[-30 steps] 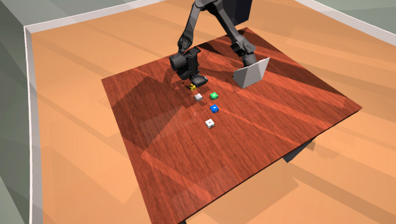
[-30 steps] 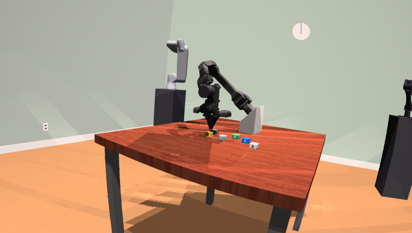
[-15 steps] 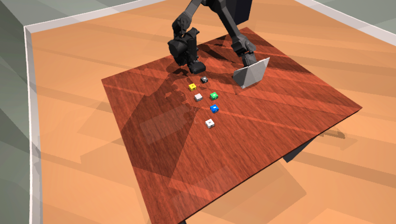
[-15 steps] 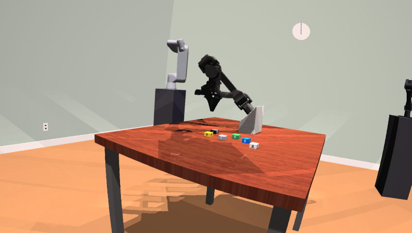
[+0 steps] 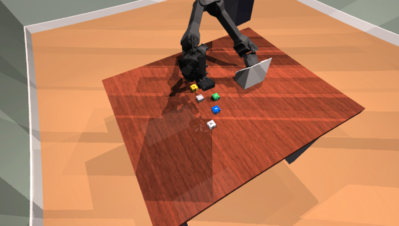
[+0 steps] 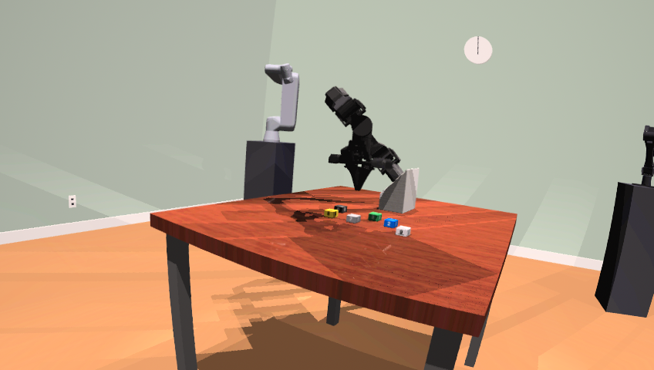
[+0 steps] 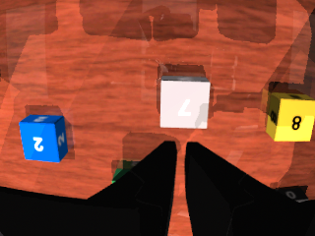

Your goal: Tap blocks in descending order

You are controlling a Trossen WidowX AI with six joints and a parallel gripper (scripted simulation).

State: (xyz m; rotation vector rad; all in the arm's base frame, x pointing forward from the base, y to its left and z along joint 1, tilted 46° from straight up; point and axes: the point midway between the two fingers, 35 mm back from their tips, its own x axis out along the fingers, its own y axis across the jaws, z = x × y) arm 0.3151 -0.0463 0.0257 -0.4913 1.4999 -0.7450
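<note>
My gripper tip is now 10 mm to the left of the light grey 7 block and 80 mm above it. Round my gripper tip: yellow 8 block (20 mm behind, 90 mm to the right, 80 mm below); then green 3 block (80 mm behind, 40 mm to the left, 80 mm below); then blue 2 block (20 mm behind, 110 mm to the left, 80 mm below).
</note>
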